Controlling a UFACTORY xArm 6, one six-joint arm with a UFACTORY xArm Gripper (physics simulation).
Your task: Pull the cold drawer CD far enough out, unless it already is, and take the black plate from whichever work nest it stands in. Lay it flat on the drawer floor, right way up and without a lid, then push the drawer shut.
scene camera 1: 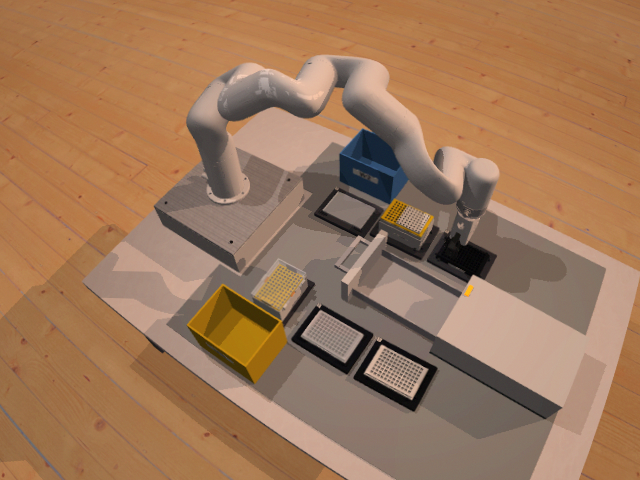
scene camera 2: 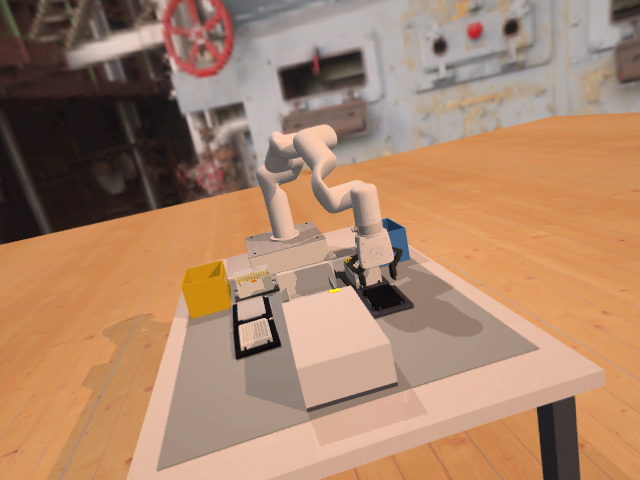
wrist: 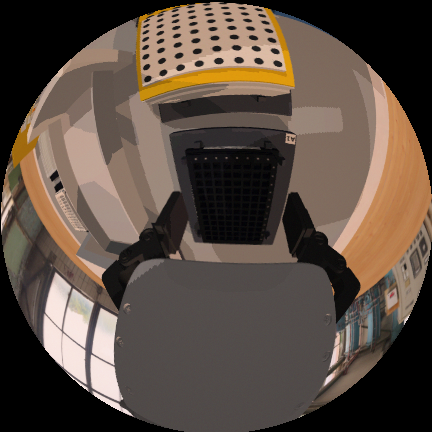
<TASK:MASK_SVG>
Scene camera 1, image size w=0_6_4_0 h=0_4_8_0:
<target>black plate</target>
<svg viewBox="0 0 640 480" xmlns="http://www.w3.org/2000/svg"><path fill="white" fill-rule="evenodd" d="M449 235L435 258L440 258L440 261L471 277L472 275L479 277L490 255L467 243L465 246L460 245L456 259L451 258L445 254L451 240Z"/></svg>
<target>yellow-and-white tip rack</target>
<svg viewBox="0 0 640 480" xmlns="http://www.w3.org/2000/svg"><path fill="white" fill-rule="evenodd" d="M394 199L380 218L378 232L383 230L388 233L389 237L419 251L432 230L434 217Z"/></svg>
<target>white many-welled plate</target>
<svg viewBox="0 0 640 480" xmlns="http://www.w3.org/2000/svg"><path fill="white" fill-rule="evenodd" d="M381 345L364 375L412 401L429 369Z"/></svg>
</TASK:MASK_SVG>
